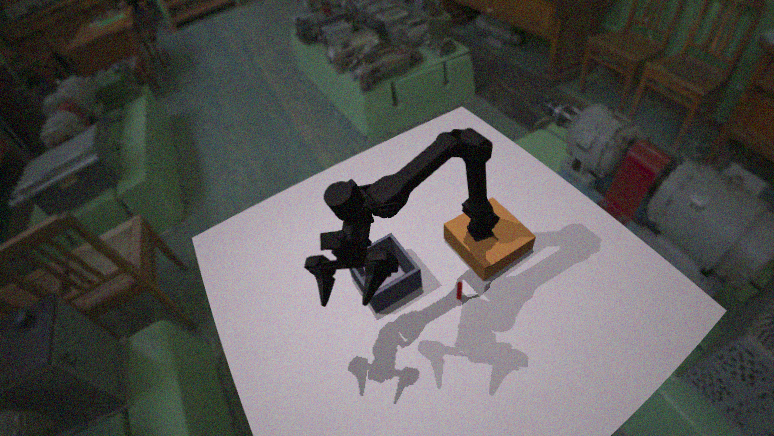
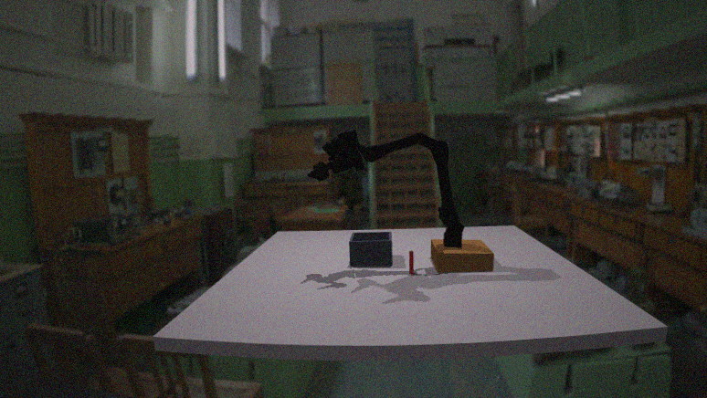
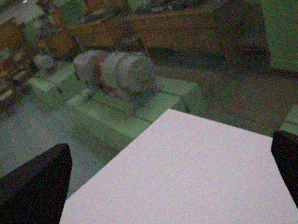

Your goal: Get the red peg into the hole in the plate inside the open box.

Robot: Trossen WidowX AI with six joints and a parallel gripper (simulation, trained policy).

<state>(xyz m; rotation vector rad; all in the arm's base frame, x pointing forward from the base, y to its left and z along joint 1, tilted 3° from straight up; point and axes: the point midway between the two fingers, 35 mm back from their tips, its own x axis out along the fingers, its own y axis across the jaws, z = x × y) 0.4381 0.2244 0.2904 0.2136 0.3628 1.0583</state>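
Now: the red peg 33 cm below my gripper tip, 30 cm behind it and 11 cm to the right of it. Also, from my gripper tip: dark grey box 35 cm below, 25 cm to the right, 12 cm behind; light grey plate 33 cm below, 25 cm to the right, 12 cm behind.
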